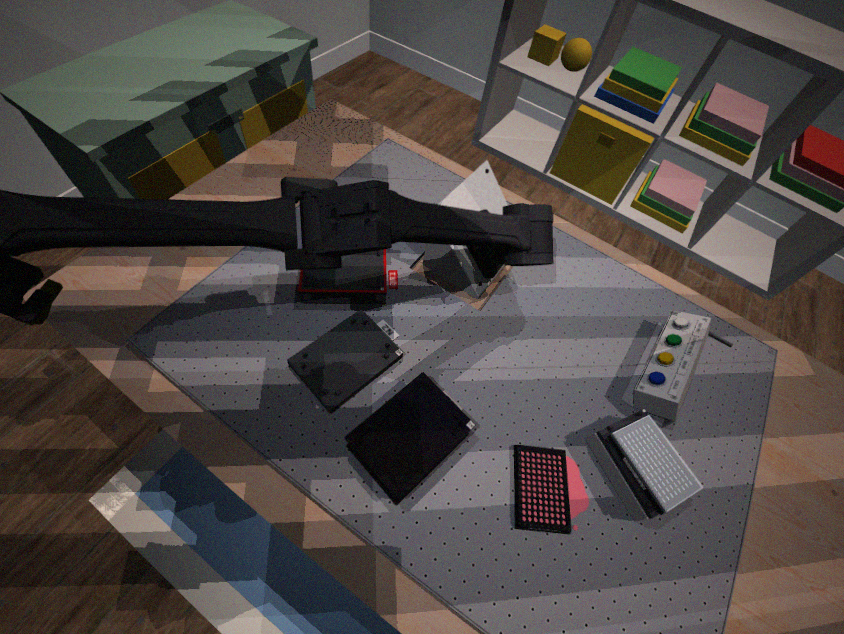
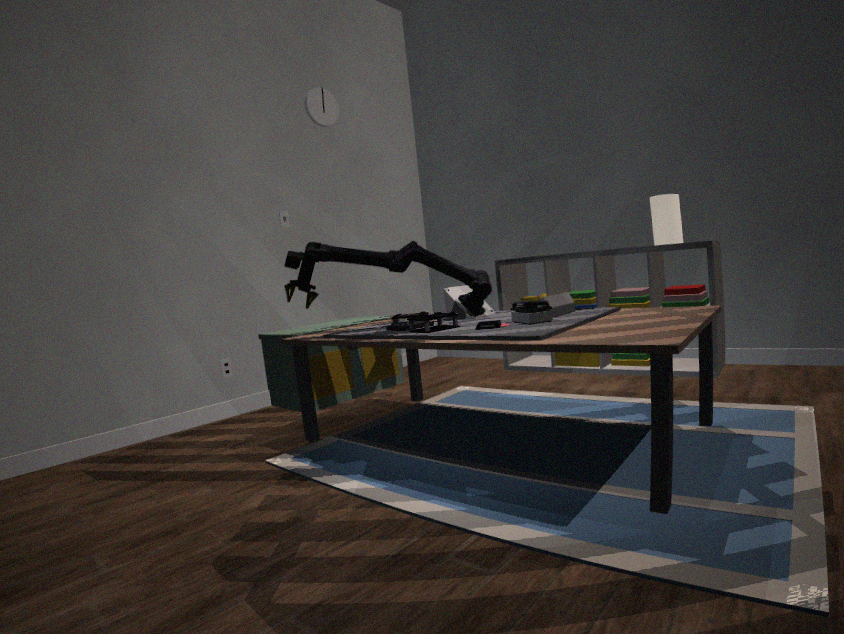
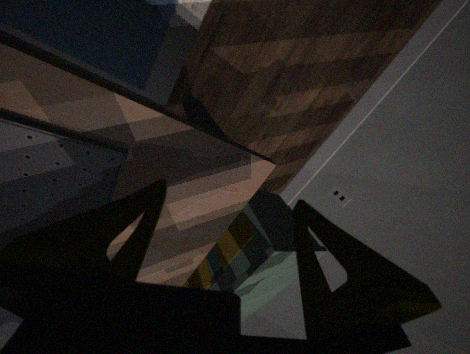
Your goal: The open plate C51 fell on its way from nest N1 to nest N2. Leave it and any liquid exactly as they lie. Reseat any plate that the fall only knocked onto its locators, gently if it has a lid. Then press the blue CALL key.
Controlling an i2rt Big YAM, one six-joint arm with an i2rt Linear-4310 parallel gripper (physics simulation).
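Seen in the pictures: gripper, between the fingertips: [image 1: 7, 307] [image 2: 297, 305] [image 3: 232, 196]; arm's base, origin of its link: [image 2: 471, 305].
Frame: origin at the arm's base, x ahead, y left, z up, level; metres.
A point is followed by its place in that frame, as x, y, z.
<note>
My gripper [image 2: 299, 297] {0.636, -0.462, 0.091} [image 3: 232, 196] {0.636, -0.462, 0.091} is open and empty, raised off the table's far left end, well away from the plates. An open dark plate with red wells [image 1: 542, 487] {0.345, 0.318, -0.037} [image 2: 488, 324] {0.382, 0.343, -0.038} lies on the perforated mat, and pink liquid [image 1: 577, 487] {0.307, 0.370, -0.050} is spread beside its right side. A pale plate [image 1: 657, 464] {0.235, 0.439, 0.029} sits askew on a dark base, whose edge shows along its left side. Two black flat units [image 1: 346, 361] {0.362, -0.062, -0.032} [image 1: 410, 438] {0.414, 0.108, 0.002} lie left of the open plate. The blue key [image 1: 656, 378] {0.084, 0.398, 0.018} is the end key on the grey key box [image 1: 684, 365] {0.034, 0.432, 0.028}. Nest labels are too small to read.
A red-edged black unit [image 1: 343, 281] {0.245, -0.166, -0.011} lies partly under the arm. A white panel [image 1: 481, 187] {-0.072, -0.064, 0.067} and a brown-edged object [image 1: 487, 290] {0.055, 0.070, -0.051} are near the arm's base. A green cabinet [image 1: 170, 78] [image 2: 283, 371] stands beyond the table's left end; a shelf unit [image 2: 715, 286] stands behind.
</note>
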